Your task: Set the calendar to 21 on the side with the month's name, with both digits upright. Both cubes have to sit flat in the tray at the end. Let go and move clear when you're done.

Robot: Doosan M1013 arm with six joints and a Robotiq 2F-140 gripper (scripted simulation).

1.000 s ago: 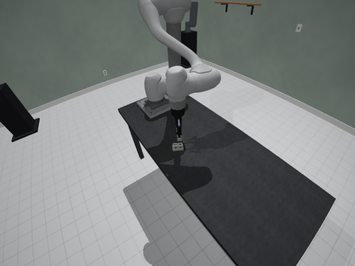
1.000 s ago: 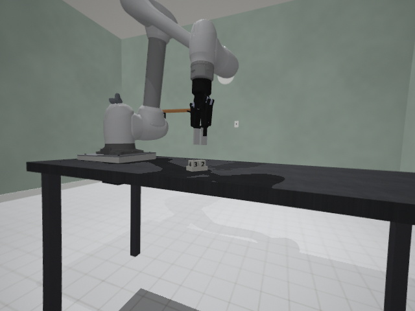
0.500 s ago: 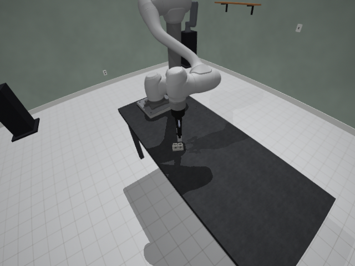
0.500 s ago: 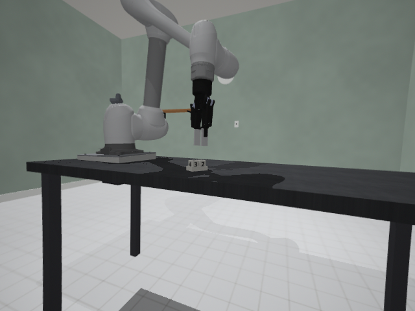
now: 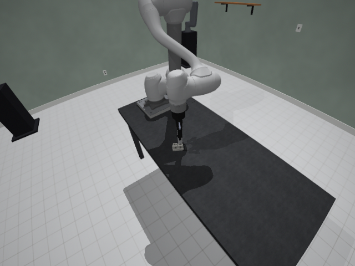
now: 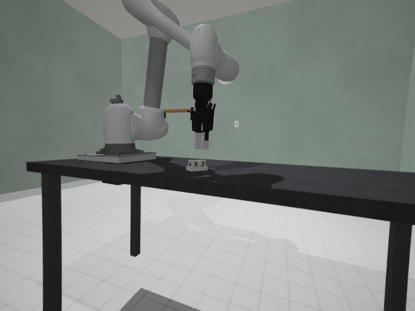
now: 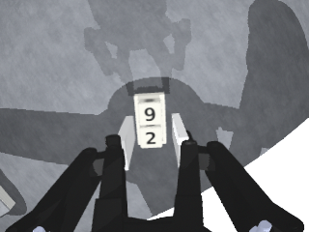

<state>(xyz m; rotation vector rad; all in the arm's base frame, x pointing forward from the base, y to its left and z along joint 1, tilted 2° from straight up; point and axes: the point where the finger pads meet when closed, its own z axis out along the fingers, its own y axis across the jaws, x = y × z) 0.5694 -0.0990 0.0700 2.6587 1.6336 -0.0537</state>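
Now: the cube 9 cm below my hand. Round my hand: white tray (11 cm below, 1 cm to the right, 1 cm behind).
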